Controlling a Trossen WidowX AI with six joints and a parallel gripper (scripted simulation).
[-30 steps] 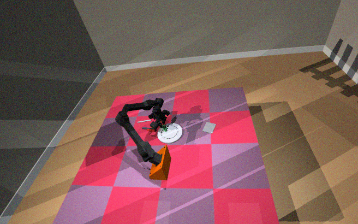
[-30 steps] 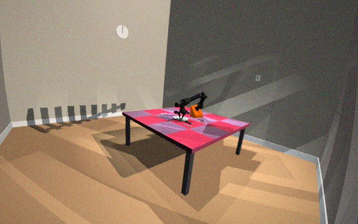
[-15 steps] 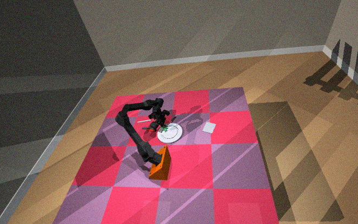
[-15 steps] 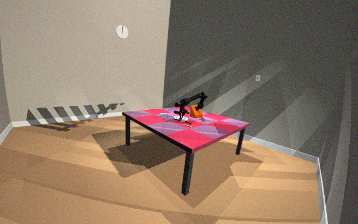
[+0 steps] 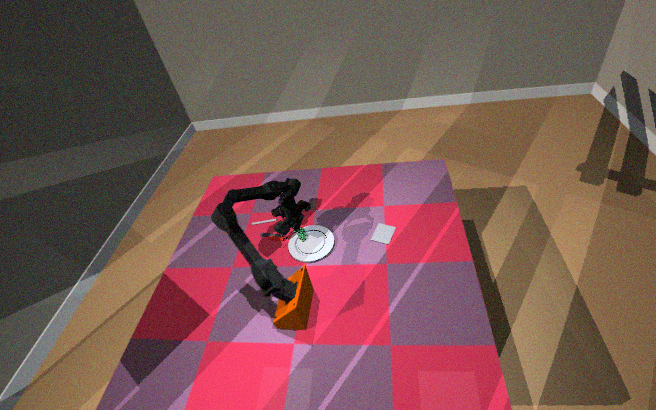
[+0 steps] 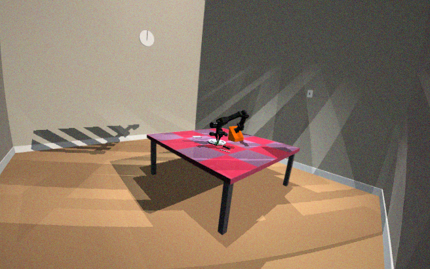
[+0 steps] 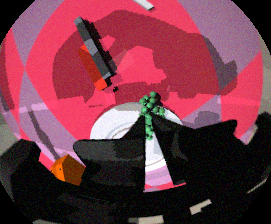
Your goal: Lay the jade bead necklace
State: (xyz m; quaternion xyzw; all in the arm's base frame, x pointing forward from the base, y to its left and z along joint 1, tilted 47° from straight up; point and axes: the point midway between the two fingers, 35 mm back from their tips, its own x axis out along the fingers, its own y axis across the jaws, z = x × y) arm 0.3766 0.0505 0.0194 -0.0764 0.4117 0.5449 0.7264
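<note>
The round white bead board is 60 mm behind my gripper tip, 60 mm to the right of it and 20 mm below it. Also, from my gripper tip: red-handled tool: 10 mm behind, 110 mm to the left, 20 mm below; flat grey pad: 20 mm behind, 370 mm to the right, 30 mm below; thin white rod: 90 mm ahead, 180 mm to the left, 30 mm below.
</note>
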